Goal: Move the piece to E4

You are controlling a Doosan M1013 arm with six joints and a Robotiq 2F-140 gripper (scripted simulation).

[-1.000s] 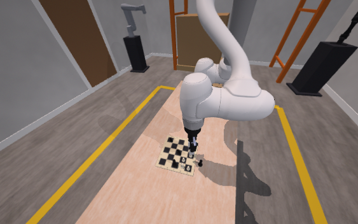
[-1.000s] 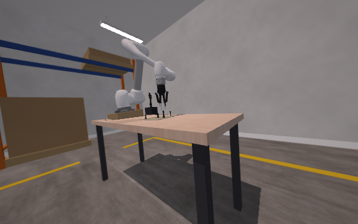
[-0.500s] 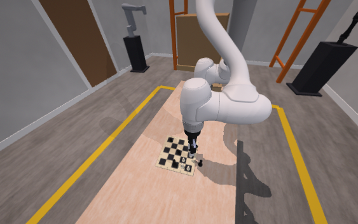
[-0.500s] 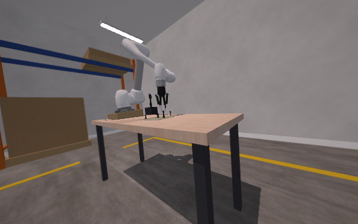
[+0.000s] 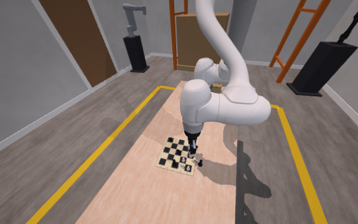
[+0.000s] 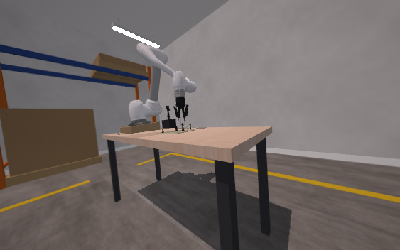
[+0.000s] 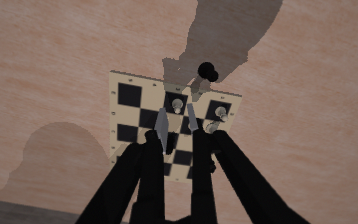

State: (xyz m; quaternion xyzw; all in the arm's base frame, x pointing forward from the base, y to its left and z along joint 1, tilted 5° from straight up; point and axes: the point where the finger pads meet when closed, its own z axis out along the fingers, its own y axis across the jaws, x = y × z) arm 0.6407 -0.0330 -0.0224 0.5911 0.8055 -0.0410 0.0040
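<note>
The pale piece is 7 cm ahead of my hand, 4 cm to the right of it and 6 cm below it. From my hand the other things lie so: chessboard: 1 cm behind, 8 cm to the right, 8 cm below.
</note>
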